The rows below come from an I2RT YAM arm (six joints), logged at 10 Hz.
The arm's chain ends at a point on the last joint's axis. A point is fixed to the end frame.
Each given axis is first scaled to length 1.
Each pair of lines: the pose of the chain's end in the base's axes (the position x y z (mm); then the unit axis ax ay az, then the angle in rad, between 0 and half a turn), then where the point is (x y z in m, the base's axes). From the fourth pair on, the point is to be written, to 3 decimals.
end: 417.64 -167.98 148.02 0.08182 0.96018 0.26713 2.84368
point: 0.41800 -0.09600 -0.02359
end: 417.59 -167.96 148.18 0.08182 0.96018 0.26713 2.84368
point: 0.41795 -0.09598 -0.02343
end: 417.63 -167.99 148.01 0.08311 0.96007 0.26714 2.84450
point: 0.41790 -0.09592 -0.02357
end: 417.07 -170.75 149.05 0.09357 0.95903 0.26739 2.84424
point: 0.418 -0.098 -0.022
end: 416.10 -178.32 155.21 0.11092 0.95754 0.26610 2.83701
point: 0.419 -0.105 -0.016
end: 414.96 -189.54 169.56 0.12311 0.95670 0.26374 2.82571
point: 0.421 -0.117 -0.002
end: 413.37 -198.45 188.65 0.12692 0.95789 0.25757 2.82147
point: 0.420 -0.128 0.017
